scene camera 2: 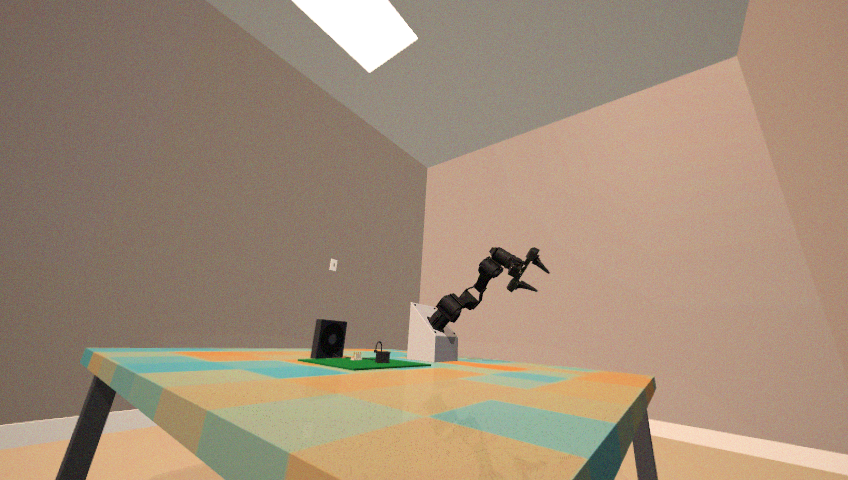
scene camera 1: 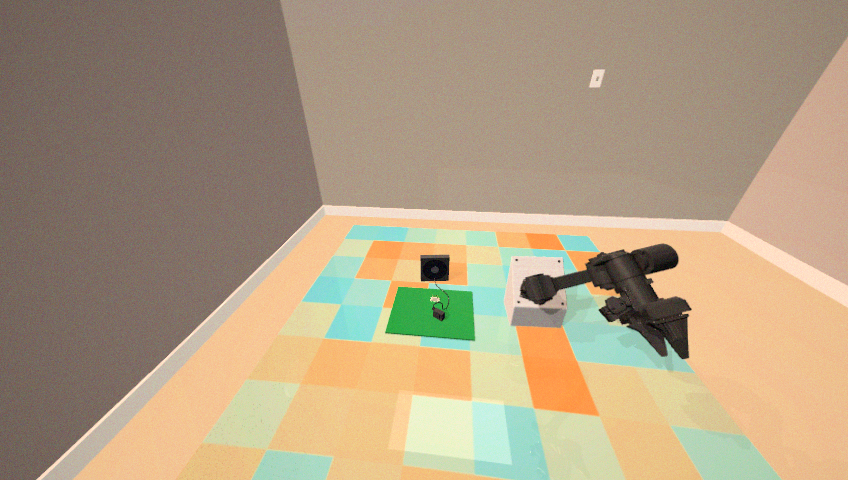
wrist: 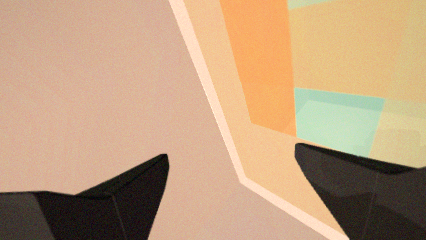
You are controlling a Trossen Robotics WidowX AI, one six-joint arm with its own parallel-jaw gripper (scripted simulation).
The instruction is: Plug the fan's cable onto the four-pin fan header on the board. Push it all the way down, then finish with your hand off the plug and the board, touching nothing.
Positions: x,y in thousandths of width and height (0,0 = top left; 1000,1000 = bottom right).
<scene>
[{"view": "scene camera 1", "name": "my gripper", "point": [795,745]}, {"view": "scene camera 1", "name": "black fan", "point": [511,557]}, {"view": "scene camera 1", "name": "green board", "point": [485,655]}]
</scene>
